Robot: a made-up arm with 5 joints.
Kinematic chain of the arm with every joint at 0, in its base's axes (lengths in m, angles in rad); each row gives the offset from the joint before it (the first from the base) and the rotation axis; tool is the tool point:
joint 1: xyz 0 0 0.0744 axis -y
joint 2: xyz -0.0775 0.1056 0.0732 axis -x
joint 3: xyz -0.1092 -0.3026 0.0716 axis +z
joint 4: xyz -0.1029 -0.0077 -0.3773 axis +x
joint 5: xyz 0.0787 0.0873 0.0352 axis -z
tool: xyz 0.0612 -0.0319 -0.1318
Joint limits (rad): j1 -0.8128..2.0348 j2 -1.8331..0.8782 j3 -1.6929..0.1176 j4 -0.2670..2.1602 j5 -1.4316..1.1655
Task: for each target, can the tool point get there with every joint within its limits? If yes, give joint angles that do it. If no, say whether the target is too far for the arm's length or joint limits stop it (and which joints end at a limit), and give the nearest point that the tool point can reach.
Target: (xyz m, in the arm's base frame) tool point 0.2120 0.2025 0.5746
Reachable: no: joint limits stop it (at a limit: joint 1, joint 5) | nearest point 0.3396 0.1936 0.2198 | short by 0.377 m
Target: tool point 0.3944 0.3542 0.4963
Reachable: no: joint limits stop it (at a limit: joint 1, joint 3, joint 5) | nearest point 0.3726 0.2955 0.2155 | short by 0.288 m
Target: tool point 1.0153 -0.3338 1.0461
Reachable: no: too far | nearest point 0.4404 -0.0568 0.2006 | short by 1.059 m
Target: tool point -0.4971 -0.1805 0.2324
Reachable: no: joint limits stop it (at a limit: joint 2, joint 3, joint 4) | nearest point -0.2901 -0.2014 0.1666 | short by 0.218 m
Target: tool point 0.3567 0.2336 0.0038
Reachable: yes | joints 1.6004 -1.0839 -1.3899 1.0195 0.0809
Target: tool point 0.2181 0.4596 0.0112
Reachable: yes | joints 1.6053 -1.5195 -0.9226 0.3152 -0.5821
